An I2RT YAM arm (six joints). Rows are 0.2 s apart.
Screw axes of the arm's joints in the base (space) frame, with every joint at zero. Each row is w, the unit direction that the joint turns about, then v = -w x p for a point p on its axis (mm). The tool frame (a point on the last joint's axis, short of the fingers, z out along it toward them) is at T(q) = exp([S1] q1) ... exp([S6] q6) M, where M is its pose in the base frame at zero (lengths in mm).
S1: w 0 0 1 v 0 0 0
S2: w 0 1 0 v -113.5 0 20
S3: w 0 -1 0 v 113.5 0 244
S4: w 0 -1 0 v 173.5 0 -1
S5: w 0 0 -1 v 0 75 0
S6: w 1 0 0 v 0 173.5 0
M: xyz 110.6 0 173.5 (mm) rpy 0 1.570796 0 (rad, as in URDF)
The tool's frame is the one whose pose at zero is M.
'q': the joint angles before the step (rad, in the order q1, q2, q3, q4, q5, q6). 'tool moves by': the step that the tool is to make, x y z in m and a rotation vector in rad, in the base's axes. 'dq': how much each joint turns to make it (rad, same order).
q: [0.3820 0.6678 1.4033 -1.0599 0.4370 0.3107]
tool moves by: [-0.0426 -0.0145 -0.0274 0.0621 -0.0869 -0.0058]
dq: [-0.1103 -0.2167 -0.1345 0.0195 -0.1088 0.0017]
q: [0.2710 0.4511 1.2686 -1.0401 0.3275 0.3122]
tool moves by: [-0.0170 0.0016 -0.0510 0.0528 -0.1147 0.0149]
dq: [-0.1419 -0.2504 -0.2616 0.1337 -0.1591 0.0035]
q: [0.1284 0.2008 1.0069 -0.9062 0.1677 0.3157]
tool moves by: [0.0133 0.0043 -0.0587 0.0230 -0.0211 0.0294]
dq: [-0.0581 -0.1875 -0.2750 0.1092 -0.0890 0.0130]
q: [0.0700 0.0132 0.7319 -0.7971 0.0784 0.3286]
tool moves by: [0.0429 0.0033 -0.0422 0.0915 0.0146 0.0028]
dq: [-0.0050 -0.0084 -0.2378 0.2146 -0.0157 0.0915]
